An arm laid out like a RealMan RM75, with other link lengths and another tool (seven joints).
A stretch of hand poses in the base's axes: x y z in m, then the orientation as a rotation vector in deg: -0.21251 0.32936 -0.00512 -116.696 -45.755 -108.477; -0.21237 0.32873 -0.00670 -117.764 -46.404 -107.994; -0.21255 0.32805 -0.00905 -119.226 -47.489 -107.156; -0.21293 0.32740 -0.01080 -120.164 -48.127 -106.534; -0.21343 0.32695 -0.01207 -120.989 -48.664 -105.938; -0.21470 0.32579 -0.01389 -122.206 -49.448 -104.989; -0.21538 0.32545 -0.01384 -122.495 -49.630 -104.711; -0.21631 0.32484 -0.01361 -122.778 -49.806 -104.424
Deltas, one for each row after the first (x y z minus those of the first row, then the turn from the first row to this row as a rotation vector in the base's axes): 0.00014 -0.00063 -0.00158 -0.868 0.494 -0.220; -0.00004 -0.00131 -0.00393 -2.144 1.242 -0.388; -0.00042 -0.00196 -0.00568 -2.912 1.778 -0.482; -0.00092 -0.00241 -0.00695 -3.565 2.281 -0.554; -0.00219 -0.00357 -0.00877 -4.514 3.062 -0.639; -0.00287 -0.00391 -0.00872 -4.727 3.281 -0.638; -0.00380 -0.00452 -0.00849 -4.931 3.504 -0.632
